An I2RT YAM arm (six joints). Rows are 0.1 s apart.
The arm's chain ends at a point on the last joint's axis. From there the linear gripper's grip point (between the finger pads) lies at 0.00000 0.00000 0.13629 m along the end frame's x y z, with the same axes.
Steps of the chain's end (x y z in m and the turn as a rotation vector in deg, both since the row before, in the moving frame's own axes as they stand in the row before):
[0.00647 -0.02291 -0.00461 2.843 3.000 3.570]
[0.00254 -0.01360 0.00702 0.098 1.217 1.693]
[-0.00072 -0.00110 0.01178 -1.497 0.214 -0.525]
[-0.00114 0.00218 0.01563 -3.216 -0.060 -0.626]
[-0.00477 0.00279 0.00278 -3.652 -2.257 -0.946]
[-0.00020 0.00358 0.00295 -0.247 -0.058 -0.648]
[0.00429 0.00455 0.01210 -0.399 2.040 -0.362]
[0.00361 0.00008 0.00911 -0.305 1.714 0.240]
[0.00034 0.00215 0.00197 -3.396 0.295 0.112]
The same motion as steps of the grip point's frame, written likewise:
[0.01381 -0.02944 -0.00496 2.843 3.000 3.570]
[0.00544 -0.01379 0.00699 0.098 1.217 1.693]
[-0.00019 0.00246 0.01173 -1.497 0.214 -0.525]
[-0.00124 0.00983 0.01542 -3.216 -0.060 -0.626]
[-0.01006 0.01151 0.00240 -3.652 -2.257 -0.946]
[-0.00033 0.00417 0.00295 -0.247 -0.058 -0.648]
[0.00914 0.00548 0.01201 -0.399 2.040 -0.362]
[0.00768 0.00081 0.00905 -0.305 1.714 0.240]
[0.00103 0.01022 0.00173 -3.396 0.295 0.112]

